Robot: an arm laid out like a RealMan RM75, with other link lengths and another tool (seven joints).
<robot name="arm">
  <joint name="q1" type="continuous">
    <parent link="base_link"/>
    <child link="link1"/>
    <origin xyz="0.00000 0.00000 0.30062" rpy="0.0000 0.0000 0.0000"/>
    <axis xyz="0 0 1"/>
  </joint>
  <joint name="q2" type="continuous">
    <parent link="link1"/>
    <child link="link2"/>
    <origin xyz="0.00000 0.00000 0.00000" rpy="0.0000 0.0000 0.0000"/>
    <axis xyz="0 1 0"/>
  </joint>
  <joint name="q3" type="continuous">
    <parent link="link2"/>
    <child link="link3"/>
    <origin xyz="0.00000 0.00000 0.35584" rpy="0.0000 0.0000 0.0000"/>
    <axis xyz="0 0 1"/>
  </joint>
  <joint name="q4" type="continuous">
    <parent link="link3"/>
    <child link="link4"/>
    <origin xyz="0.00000 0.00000 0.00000" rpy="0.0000 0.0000 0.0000"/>
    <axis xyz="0 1 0"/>
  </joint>
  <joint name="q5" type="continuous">
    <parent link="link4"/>
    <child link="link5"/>
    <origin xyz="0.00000 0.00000 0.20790" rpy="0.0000 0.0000 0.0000"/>
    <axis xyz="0 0 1"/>
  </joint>
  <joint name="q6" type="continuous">
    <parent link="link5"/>
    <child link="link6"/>
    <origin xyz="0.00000 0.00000 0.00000" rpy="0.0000 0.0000 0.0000"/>
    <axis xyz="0 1 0"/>
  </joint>
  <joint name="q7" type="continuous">
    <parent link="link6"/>
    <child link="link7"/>
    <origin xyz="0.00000 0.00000 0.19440" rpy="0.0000 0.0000 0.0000"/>
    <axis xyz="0 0 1"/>
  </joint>
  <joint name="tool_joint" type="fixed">
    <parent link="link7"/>
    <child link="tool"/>
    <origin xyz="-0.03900 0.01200 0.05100" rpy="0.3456 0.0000 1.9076"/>
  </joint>
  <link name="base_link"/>
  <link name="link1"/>
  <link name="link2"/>
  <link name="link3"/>
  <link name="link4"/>
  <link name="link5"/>
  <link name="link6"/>
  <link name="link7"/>
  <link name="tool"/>
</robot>
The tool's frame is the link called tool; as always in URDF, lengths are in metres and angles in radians. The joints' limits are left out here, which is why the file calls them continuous.
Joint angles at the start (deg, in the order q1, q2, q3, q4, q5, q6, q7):
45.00 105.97 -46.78 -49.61 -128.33 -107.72 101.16
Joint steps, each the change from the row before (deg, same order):
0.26 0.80 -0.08 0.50 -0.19 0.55 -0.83
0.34 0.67 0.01 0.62 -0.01 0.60 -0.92
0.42 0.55 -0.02 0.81 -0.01 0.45 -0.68
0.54 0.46 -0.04 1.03 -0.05 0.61 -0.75
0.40 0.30 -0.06 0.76 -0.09 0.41 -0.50
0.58 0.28 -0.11 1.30 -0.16 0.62 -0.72
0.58 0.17 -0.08 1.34 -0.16 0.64 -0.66
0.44 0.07 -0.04 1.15 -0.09 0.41 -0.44
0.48 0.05 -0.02 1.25 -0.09 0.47 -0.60
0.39 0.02 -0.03 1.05 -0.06 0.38 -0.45
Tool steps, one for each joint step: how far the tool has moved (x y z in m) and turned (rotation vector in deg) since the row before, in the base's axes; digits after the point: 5 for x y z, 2 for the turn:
-0.00287 -0.00108 -0.00797 -0.37 0.40 0.66
-0.00370 -0.00024 -0.00676 -0.21 0.57 0.77
-0.00371 -0.00049 -0.00626 -0.43 0.54 0.50
-0.00374 0.00032 -0.00613 -0.37 0.46 0.52
-0.00242 0.00008 -0.00435 -0.32 0.24 0.33
-0.00250 0.00027 -0.00560 -0.48 0.24 0.33
-0.00205 0.00068 -0.00476 -0.40 0.18 0.24
-0.00135 0.00019 -0.00333 -0.41 0.18 0.03
-0.00143 0.00031 -0.00336 -0.38 0.20 0.15
-0.00107 0.00020 -0.00267 -0.33 0.15 0.07

